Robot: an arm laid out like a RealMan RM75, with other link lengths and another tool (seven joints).
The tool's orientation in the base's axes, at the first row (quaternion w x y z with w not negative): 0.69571, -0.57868, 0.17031, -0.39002
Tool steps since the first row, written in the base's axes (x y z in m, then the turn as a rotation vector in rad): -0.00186, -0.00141, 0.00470, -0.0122, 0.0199, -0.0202; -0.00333, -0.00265, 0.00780, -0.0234, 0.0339, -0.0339; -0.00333, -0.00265, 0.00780, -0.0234, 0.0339, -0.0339; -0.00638, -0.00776, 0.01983, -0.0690, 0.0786, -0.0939; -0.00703, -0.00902, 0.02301, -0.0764, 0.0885, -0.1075; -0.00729, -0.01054, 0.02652, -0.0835, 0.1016, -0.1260; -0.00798, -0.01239, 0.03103, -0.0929, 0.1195, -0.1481
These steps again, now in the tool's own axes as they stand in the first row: 0.00086, -0.00509, -0.00095, -0.0268, 0.0153, -0.0005; 0.00151, -0.00854, -0.00195, -0.0473, 0.0246, -0.0025; 0.00151, -0.00854, -0.00195, -0.0473, 0.0246, -0.0025; 0.00592, -0.02101, -0.00421, -0.1223, 0.0663, -0.0202; 0.00712, -0.02425, -0.00464, -0.1372, 0.0767, -0.0224; 0.00883, -0.02767, -0.00488, -0.1554, 0.0920, -0.0235; 0.01073, -0.03219, -0.00538, -0.1794, 0.1099, -0.0239
